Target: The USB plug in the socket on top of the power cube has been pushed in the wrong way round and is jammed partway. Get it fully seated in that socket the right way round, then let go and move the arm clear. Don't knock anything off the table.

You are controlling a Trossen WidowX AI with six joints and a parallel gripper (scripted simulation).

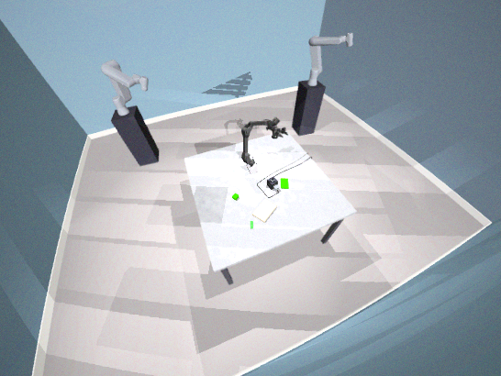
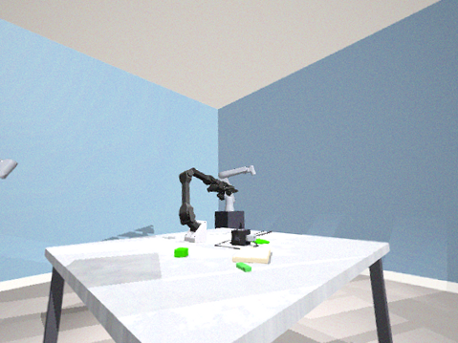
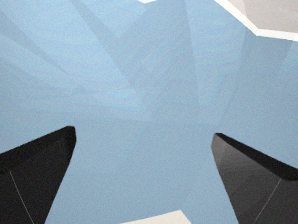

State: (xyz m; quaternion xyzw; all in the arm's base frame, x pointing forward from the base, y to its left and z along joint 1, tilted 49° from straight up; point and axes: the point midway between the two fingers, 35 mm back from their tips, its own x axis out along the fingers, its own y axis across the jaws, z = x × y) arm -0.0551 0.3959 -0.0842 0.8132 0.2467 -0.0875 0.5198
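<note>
Now: gripper tip 290 mm short of the dark USB plug, 220 mm to the left of it and 230 mm above it. Also, from my gripper tip: white USB socket: 290 mm ahead, 220 mm to the right, 260 mm below; then flat green block: 300 mm ahead, 100 mm to the right, 320 mm below; then tan board: 540 mm ahead, 380 mm to the right, 320 mm below.
</note>
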